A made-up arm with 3 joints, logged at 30 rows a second.
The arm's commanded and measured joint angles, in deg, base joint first. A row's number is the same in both.
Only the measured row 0 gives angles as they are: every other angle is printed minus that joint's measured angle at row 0.
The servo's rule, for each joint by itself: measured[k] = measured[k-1] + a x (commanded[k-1-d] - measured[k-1]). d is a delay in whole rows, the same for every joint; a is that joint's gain. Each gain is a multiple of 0.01, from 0.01 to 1. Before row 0 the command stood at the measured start. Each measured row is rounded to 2 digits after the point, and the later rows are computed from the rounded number. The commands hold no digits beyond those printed.
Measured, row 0:
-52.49, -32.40, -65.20
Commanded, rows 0 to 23:
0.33, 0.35, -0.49
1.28, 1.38, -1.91
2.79, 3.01, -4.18
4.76, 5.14, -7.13
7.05, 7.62, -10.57
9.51, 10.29, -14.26
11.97, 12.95, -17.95
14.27, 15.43, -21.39
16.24, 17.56, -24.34
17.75, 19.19, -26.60
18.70, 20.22, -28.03
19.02, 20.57, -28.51
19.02, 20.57, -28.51
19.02, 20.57, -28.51
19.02, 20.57, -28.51
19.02, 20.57, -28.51
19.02, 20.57, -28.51
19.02, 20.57, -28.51
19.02, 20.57, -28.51
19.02, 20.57, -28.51
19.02, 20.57, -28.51
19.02, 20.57, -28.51
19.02, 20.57, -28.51
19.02, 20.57, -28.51
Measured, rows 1 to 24:
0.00, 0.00, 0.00
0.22, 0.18, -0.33
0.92, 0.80, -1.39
2.15, 1.95, -3.26
3.87, 3.61, -5.85
5.97, 5.70, -9.01
8.31, 8.09, -12.53
10.73, 10.62, -16.16
13.07, 13.12, -19.66
15.16, 15.43, -22.80
16.87, 17.39, -25.35
18.08, 18.86, -27.15
18.70, 19.75, -28.06
18.91, 20.18, -28.36
18.98, 20.38, -28.46
19.01, 20.48, -28.49
19.02, 20.53, -28.50
19.02, 20.55, -28.51
19.02, 20.56, -28.51
19.02, 20.57, -28.51
19.02, 20.57, -28.51
19.02, 20.57, -28.51
19.02, 20.57, -28.51
19.02, 20.57, -28.51
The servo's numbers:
d 1
a 0.66 0.52 0.67

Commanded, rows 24 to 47:
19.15, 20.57, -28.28
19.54, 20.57, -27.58
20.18, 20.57, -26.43
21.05, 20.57, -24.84
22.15, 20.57, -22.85
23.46, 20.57, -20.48
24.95, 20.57, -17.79
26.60, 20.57, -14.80
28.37, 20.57, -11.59
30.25, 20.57, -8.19
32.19, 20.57, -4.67
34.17, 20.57, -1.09
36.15, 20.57, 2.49
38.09, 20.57, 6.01
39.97, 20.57, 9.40
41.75, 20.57, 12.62
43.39, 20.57, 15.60
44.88, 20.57, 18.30
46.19, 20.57, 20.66
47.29, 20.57, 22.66
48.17, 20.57, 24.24
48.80, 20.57, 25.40
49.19, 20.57, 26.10
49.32, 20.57, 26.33
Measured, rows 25 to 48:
19.02, 20.57, -28.51
19.11, 20.57, -28.36
19.39, 20.57, -27.84
19.91, 20.57, -26.90
20.66, 20.57, -25.52
21.64, 20.57, -23.73
22.84, 20.57, -21.55
24.23, 20.57, -19.03
25.79, 20.57, -16.20
27.49, 20.57, -13.11
29.31, 20.57, -9.81
31.21, 20.57, -6.37
33.16, 20.57, -2.83
35.13, 20.57, 0.73
37.08, 20.57, 4.27
38.99, 20.57, 7.71
40.81, 20.57, 11.00
42.51, 20.57, 14.08
44.07, 20.57, 16.91
45.47, 20.57, 19.42
46.67, 20.57, 21.59
47.66, 20.57, 23.37
48.41, 20.57, 24.73
48.92, 20.57, 25.65

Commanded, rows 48 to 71:
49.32, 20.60, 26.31
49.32, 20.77, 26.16
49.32, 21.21, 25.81
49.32, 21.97, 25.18
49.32, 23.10, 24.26
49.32, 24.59, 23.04
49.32, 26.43, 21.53
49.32, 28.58, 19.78
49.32, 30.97, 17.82
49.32, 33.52, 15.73
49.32, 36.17, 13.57
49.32, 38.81, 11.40
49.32, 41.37, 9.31
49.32, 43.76, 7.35
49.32, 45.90, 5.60
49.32, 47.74, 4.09
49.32, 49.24, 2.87
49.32, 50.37, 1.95
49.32, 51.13, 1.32
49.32, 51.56, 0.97
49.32, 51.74, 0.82
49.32, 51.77, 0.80
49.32, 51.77, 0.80
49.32, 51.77, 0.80
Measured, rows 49 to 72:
49.18, 20.57, 26.11
49.27, 20.59, 26.24
49.30, 20.68, 26.19
49.31, 20.96, 25.94
49.32, 21.49, 25.43
49.32, 22.33, 24.65
49.32, 23.51, 23.57
49.32, 25.03, 22.20
49.32, 26.88, 20.58
49.32, 29.01, 18.73
49.32, 31.36, 16.72
49.32, 33.86, 14.61
49.32, 36.43, 12.46
49.32, 39.00, 10.35
49.32, 41.48, 8.34
49.32, 43.78, 6.50
49.32, 45.84, 4.89
49.32, 47.61, 3.54
49.32, 49.05, 2.47
49.32, 50.13, 1.70
49.32, 50.87, 1.21
49.32, 51.32, 0.95
49.32, 51.55, 0.85
49.32, 51.66, 0.82

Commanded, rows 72 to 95:
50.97, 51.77, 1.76
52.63, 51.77, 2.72
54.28, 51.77, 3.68
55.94, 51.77, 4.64
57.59, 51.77, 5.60
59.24, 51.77, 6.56
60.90, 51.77, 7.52
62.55, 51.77, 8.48
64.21, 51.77, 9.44
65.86, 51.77, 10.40
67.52, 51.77, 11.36
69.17, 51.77, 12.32
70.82, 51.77, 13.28
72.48, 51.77, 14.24
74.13, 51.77, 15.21
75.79, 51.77, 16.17
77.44, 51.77, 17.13
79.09, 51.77, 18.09
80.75, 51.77, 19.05
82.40, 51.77, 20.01
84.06, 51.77, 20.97
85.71, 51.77, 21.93
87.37, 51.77, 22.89
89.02, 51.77, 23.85
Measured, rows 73 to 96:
49.32, 51.72, 0.81
50.41, 51.75, 1.45
51.88, 51.76, 2.30
53.46, 51.77, 3.22
55.10, 51.77, 4.17
56.74, 51.77, 5.13
58.39, 51.77, 6.09
60.05, 51.77, 7.05
61.70, 51.77, 8.01
63.36, 51.77, 8.97
65.01, 51.77, 9.93
66.67, 51.77, 10.89
68.32, 51.77, 11.85
69.97, 51.77, 12.81
71.63, 51.77, 13.77
73.28, 51.77, 14.73
74.94, 51.77, 15.69
76.59, 51.77, 16.65
78.24, 51.77, 17.61
79.90, 51.77, 18.57
81.55, 51.77, 19.53
83.21, 51.77, 20.49
84.86, 51.77, 21.45
86.52, 51.77, 22.41

